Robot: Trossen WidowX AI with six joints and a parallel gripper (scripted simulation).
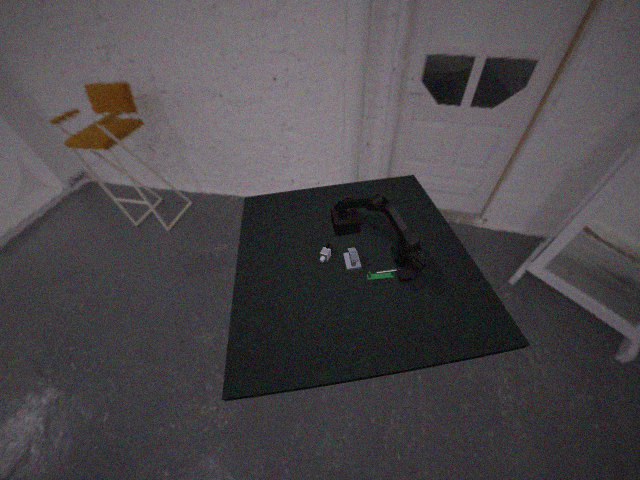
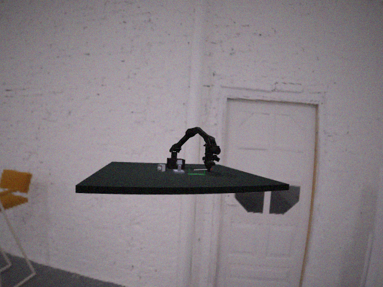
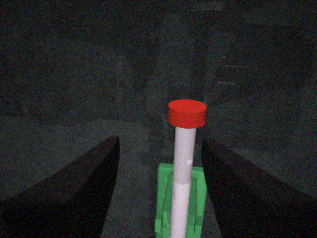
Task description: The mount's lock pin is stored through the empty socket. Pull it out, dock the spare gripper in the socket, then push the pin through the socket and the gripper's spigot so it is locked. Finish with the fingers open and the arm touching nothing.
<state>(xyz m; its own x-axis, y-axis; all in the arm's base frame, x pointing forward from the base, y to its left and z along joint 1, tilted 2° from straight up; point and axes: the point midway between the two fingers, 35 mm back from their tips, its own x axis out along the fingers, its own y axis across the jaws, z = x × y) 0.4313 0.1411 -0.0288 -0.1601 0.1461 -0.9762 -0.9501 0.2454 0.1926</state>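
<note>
Now: gripper tip 10 mm past the green holder, 100 mm to the left of it and 10 mm above it. From my gripper tip the other things lie so: mount: 150 mm behind, 200 mm to the right, 20 mm above.
</note>
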